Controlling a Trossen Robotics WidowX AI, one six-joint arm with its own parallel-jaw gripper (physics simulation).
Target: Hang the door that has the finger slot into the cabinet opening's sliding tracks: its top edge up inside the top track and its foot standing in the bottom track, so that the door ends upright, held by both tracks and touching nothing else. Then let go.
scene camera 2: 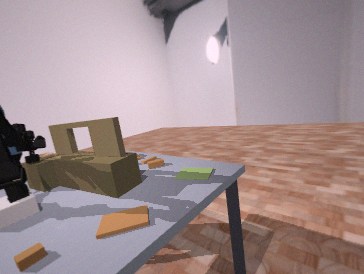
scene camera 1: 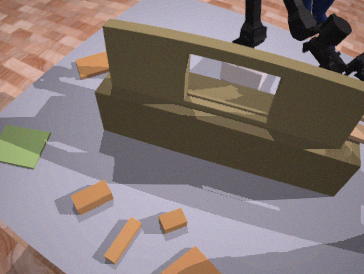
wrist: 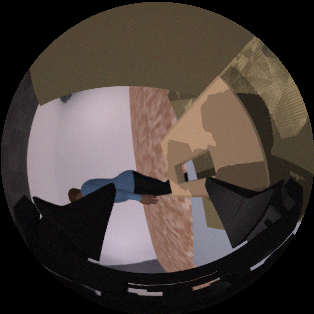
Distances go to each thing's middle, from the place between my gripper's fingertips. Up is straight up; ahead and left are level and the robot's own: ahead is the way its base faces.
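My gripper is 30 mm short of the tan door [wrist: 217, 121], 10 mm to the right of it and 60 mm above it.
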